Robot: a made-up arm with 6 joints.
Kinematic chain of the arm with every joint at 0, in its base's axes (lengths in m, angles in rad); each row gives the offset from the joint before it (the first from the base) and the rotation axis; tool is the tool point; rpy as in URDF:
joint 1: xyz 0 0 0.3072 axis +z
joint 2: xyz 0 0 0 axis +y
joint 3: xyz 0.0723 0 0.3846 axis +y
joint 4: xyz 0.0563 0 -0.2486 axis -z
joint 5: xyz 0 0 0 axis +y
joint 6: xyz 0.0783 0 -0.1 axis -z
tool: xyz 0 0 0 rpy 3.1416 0 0
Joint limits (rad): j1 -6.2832..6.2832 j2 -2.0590..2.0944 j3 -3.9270..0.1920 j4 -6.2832..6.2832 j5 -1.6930..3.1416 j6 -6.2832..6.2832
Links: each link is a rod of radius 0.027 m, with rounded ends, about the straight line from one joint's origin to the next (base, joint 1, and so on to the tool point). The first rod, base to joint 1, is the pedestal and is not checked.
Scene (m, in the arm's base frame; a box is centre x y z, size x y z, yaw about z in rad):
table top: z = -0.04
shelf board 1: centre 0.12 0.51 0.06 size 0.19 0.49 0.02 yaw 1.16
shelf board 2: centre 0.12 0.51 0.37 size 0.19 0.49 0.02 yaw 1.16
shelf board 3: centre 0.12 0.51 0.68 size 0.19 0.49 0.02 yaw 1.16
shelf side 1: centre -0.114 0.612 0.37 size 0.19 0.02 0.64 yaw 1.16
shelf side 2: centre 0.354 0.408 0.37 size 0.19 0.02 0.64 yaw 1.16
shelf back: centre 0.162 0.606 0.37 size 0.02 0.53 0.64 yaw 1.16
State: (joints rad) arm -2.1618 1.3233 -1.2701 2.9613 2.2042 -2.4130
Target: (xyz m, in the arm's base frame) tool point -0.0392 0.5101 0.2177
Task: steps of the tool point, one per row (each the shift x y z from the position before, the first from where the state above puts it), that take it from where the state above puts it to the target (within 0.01 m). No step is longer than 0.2 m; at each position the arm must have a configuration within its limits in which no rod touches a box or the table.
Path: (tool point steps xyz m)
1: -0.1129 0.1116 0.0166
2: -0.0728 0.1373 0.0172
3: -0.0272 0.1490 0.0175
4: 0.0186 0.1457 0.0182
5: 0.0602 0.1287 0.0187
6: 0.0933 0.0999 0.0193
7: 0.1148 0.0631 0.0200
8: 0.1231 0.0227 0.0207
9: 0.0211 0.0667 -0.0044
10: 0.0347 0.0615 0.0044

